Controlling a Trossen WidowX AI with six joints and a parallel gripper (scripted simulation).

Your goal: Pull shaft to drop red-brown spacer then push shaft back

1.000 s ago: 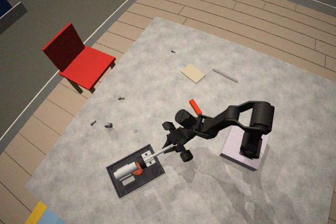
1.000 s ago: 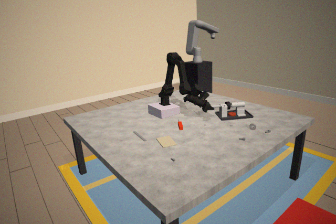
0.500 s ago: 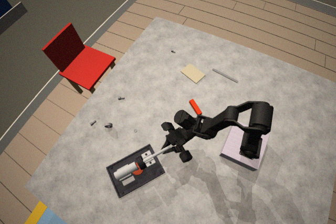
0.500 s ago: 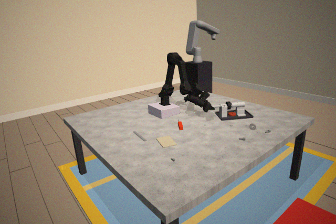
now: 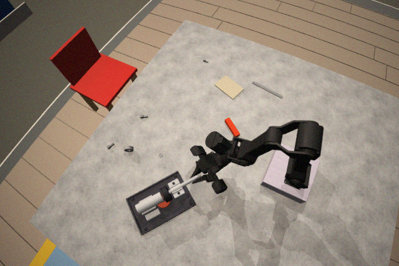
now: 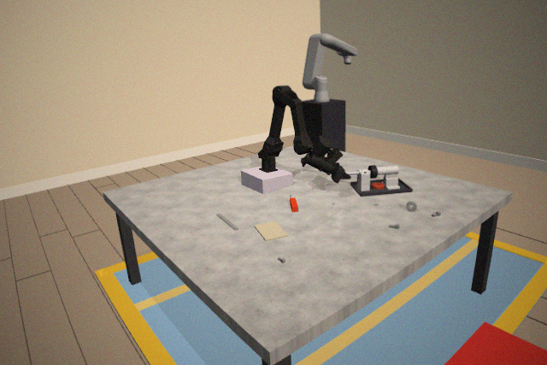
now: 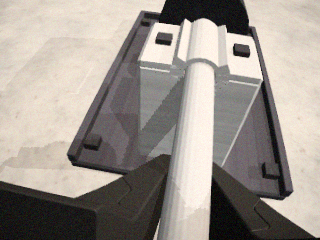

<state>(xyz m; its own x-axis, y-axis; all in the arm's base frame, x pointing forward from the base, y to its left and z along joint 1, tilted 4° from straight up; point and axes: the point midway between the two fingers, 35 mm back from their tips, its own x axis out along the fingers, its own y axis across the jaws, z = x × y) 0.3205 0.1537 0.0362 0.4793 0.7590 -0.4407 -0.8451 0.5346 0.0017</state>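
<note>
Right now my gripper tip is 70 mm short of the red-brown spacer, 110 mm to the right of it and 50 mm above it. Round my gripper tip: grey ring (310 mm ahead, 40 mm below); then shaft (20 mm ahead, 30 mm to the left, 20 mm above); then red-handled screwdriver (70 mm behind, 260 mm to the right, 60 mm below).
</note>
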